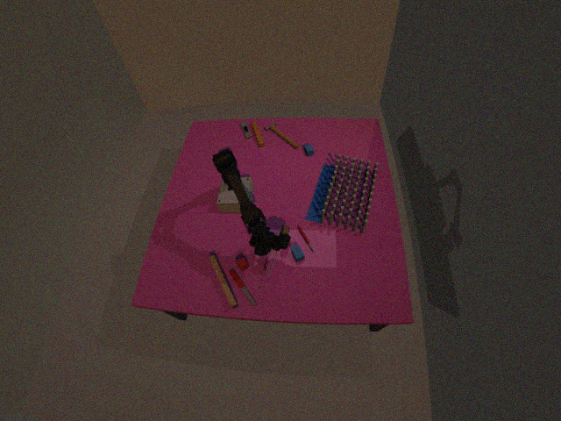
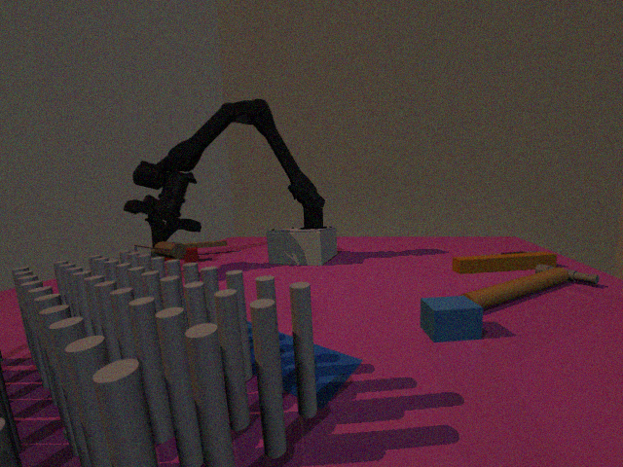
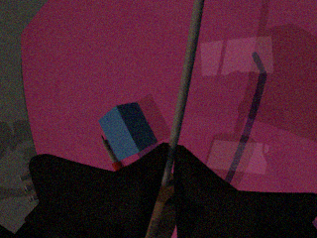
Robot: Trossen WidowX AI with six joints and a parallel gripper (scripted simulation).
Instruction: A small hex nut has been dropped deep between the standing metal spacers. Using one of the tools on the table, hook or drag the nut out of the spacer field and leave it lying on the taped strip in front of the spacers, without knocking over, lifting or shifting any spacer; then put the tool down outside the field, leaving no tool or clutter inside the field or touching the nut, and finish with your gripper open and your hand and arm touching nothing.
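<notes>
The red screwdriver lies 14 cm ahead of my gripper tip, 7 cm to the left of it and 7 cm below it. From my gripper tip the other things lie so: red block: 17 cm behind, 5 cm to the right, 5 cm below; hook tool: 1 cm behind, 3 cm to the right; blue taped strip: 22 cm ahead, 37 cm to the left, 7 cm below.
</notes>
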